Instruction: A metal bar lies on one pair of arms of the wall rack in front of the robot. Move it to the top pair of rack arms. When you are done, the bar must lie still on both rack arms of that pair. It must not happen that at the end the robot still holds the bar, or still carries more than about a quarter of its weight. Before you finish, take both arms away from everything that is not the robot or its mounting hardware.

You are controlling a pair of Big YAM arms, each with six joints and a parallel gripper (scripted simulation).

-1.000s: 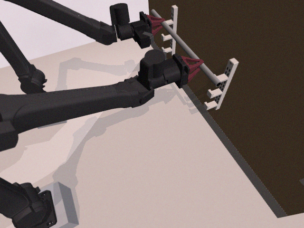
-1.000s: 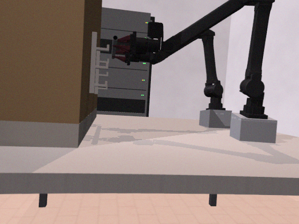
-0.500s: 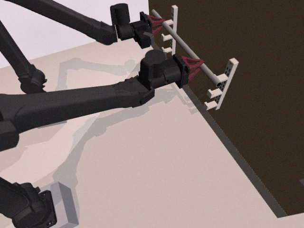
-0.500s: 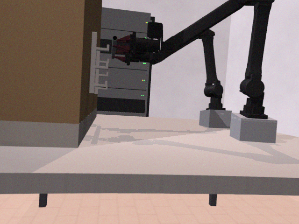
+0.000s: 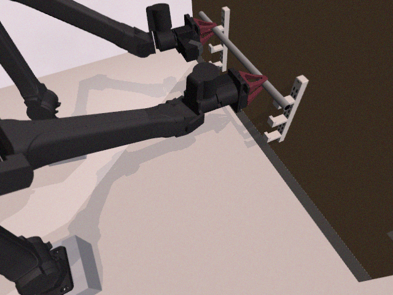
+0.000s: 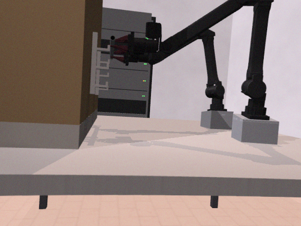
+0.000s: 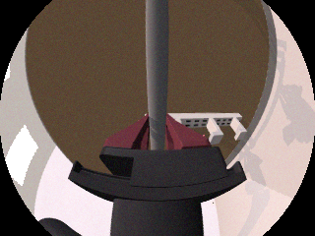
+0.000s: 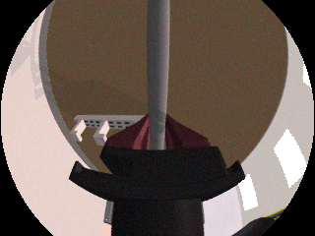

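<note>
Now: right hand 15 cm to the right of the grey metal bar and 1 cm past it. From my right hand the other things lie so: brown wall 22 cm ahead, 12 cm to the left, 6 cm above.
My left gripper is now 15 cm to the left of the grey metal bar and 1 cm short of it. Round my left hand: brown wall 25 cm ahead, 18 cm to the right, 6 cm above.
</note>
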